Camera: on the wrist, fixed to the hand. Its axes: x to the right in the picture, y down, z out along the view.
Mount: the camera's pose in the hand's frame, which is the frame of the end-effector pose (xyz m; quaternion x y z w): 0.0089 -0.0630 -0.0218 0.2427 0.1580 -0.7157 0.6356
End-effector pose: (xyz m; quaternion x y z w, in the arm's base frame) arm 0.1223 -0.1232 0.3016 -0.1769 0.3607 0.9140 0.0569
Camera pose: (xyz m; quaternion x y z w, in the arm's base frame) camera 0.1348 -0.0920 0.2433 -0.5012 0.3335 0.4247 0.6762
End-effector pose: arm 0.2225 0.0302 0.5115 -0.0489 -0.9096 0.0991 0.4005
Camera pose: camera 0.2320 -0.0267 0.5461 0.7014 -0.5258 -0.0106 0.4811
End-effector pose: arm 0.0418 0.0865 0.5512 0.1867 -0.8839 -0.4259 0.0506
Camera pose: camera 0.0571 0.0314 0.5157 -0.8308 0.5235 0.0629 0.1783
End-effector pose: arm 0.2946 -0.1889 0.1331 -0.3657 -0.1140 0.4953 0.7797
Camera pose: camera 0.3541 -0.2065 0.1591 -0.0399 -0.0908 -0.2733 0.9568
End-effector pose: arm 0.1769 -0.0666 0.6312 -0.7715 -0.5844 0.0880 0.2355
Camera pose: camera 0.1343 -0.0509 0.6809 -0.0289 -0.8650 -0.0927 0.4922
